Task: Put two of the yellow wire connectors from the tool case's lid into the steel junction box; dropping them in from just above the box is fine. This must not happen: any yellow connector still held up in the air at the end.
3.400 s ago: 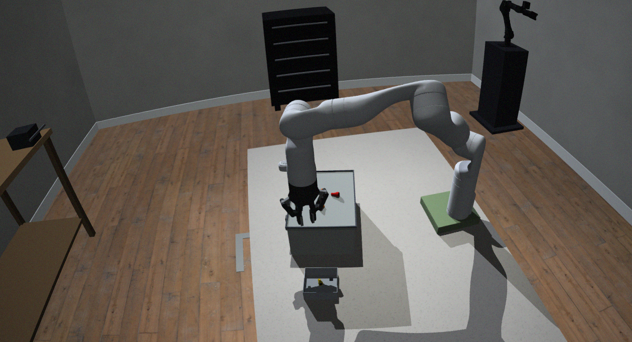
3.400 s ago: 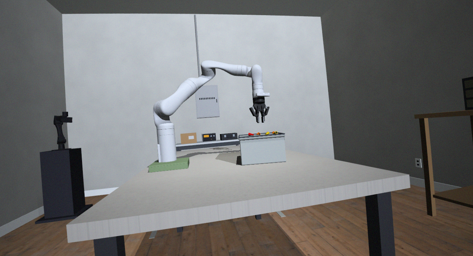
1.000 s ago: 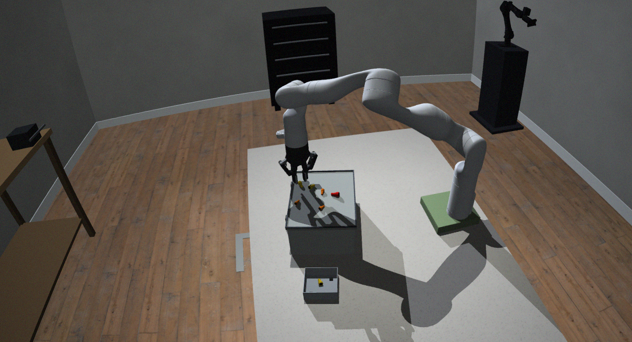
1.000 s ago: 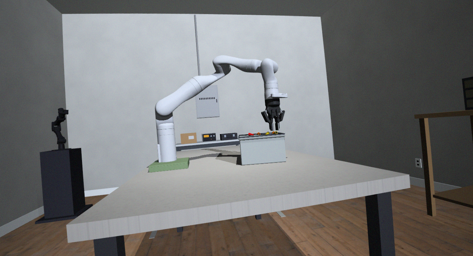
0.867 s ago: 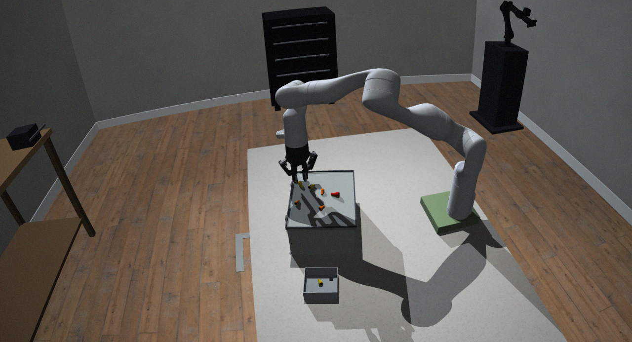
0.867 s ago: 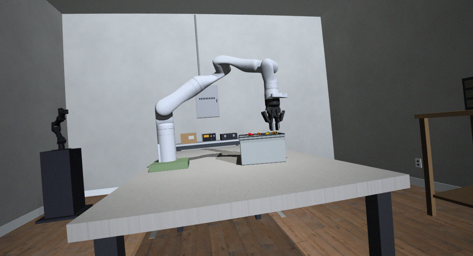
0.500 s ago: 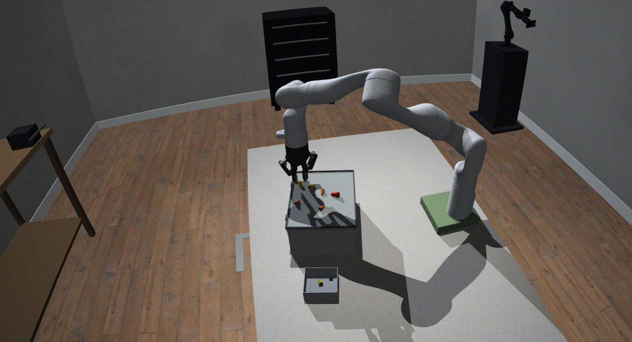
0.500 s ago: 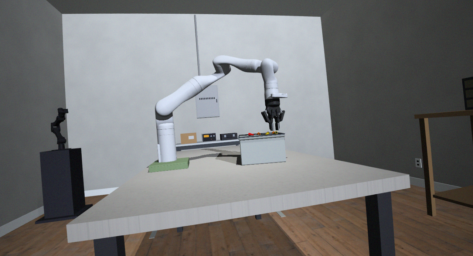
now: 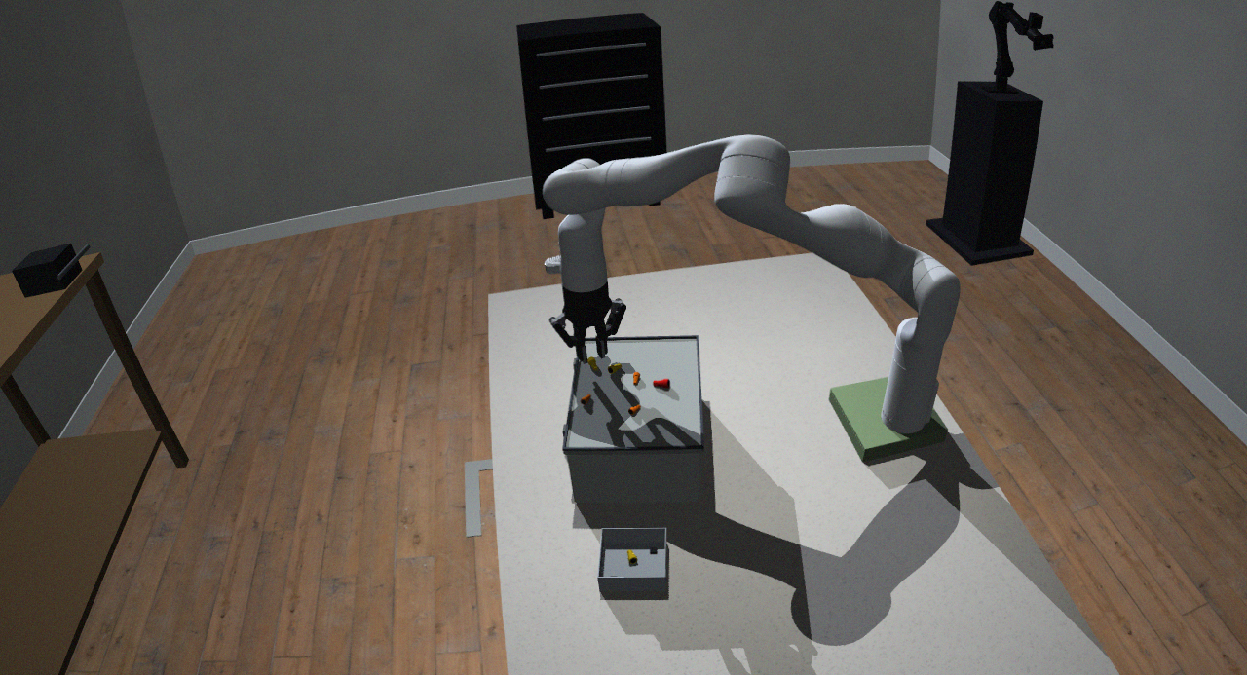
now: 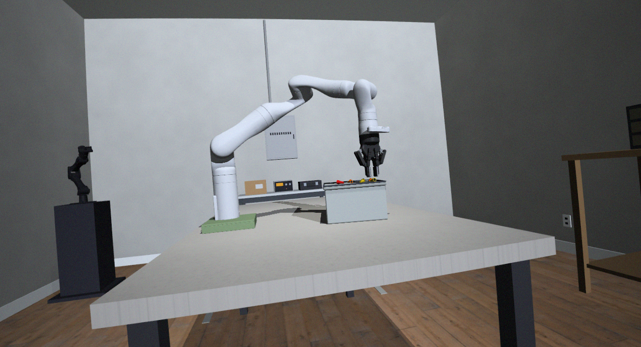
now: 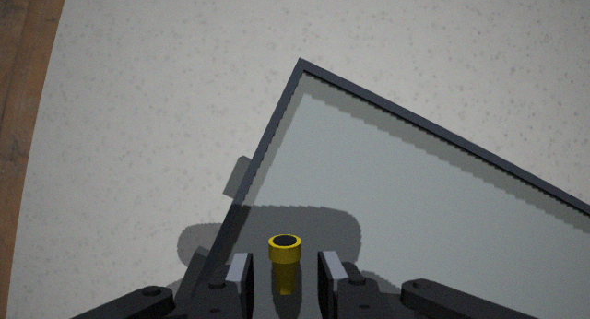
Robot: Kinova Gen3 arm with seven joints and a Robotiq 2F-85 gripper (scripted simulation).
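Now: the tool case 6 cm behind my hand, 8 cm to the left of it and 7 cm below it. From my hand the other things lie so: red connector 10 cm behind, 9 cm to the left, 3 cm below.
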